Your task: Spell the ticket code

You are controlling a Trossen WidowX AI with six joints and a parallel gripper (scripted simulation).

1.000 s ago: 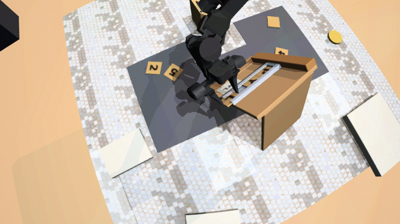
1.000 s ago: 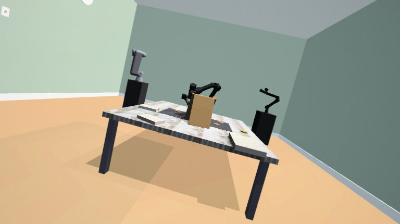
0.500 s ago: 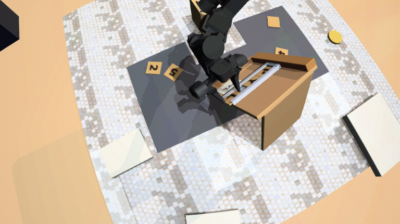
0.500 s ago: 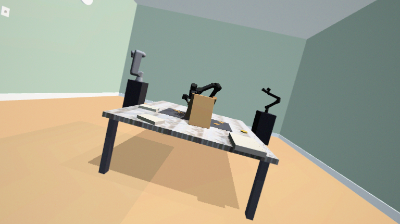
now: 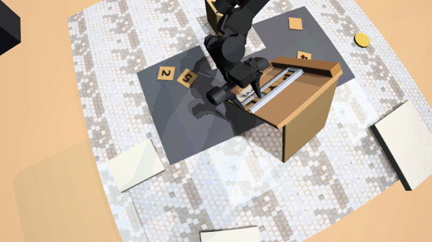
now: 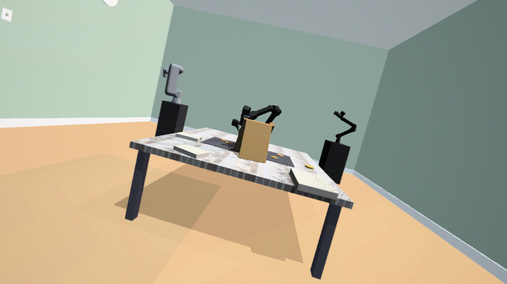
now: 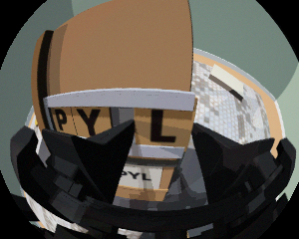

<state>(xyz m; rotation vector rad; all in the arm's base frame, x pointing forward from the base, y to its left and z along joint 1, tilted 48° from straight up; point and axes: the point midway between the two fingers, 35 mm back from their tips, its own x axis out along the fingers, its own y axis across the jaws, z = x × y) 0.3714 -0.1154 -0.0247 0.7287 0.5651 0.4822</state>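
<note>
Now: gripper tip 2 cm past the Y tile and 8 cm to the right of it. The rest, counted from my gripper tip: white ticket 6 cm behind, 2 cm to the left, 7 cm below; L tile right at my gripper tip; P tile 3 cm behind, 13 cm to the left.
</note>
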